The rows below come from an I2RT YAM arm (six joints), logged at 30 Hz.
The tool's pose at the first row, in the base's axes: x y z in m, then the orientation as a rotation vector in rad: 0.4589 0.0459 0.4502 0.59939 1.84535 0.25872
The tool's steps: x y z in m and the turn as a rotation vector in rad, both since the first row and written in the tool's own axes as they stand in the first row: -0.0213 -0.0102 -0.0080 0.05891 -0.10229 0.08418; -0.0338 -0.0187 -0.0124 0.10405 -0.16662 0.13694; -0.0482 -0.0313 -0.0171 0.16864 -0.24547 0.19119; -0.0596 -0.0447 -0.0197 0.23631 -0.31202 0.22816; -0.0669 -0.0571 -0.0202 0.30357 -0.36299 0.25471; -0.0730 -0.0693 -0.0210 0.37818 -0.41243 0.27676; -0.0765 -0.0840 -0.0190 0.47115 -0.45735 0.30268; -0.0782 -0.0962 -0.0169 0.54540 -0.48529 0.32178; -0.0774 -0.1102 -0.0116 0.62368 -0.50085 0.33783; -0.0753 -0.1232 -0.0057 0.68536 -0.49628 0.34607; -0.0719 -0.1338 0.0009 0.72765 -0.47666 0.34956; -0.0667 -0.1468 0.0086 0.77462 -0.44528 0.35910
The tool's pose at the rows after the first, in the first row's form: 0.4539 0.0271 0.4658 0.71940 1.73638 0.22596; 0.4506 0.0139 0.4737 0.79749 1.66701 0.19786; 0.4464 -0.0038 0.4814 0.88708 1.58398 0.14848; 0.4431 -0.0207 0.4855 0.96108 1.51612 0.08970; 0.4410 -0.0350 0.4860 1.02461 1.46457 0.03001; 0.4384 -0.0484 0.4857 1.08744 1.41447 -0.03833; 0.4371 -0.0629 0.4812 1.16395 1.36576 -0.11928; 0.4361 -0.0743 0.4763 1.22325 1.33277 -0.18264; 0.4370 -0.0864 0.4674 1.28304 1.31099 -0.24829; 0.4384 -0.0969 0.4577 1.32828 1.31068 -0.29859; 0.4408 -0.1049 0.4477 1.35984 1.32701 -0.33051; 0.4430 -0.1141 0.4349 1.40138 1.35194 -0.36056
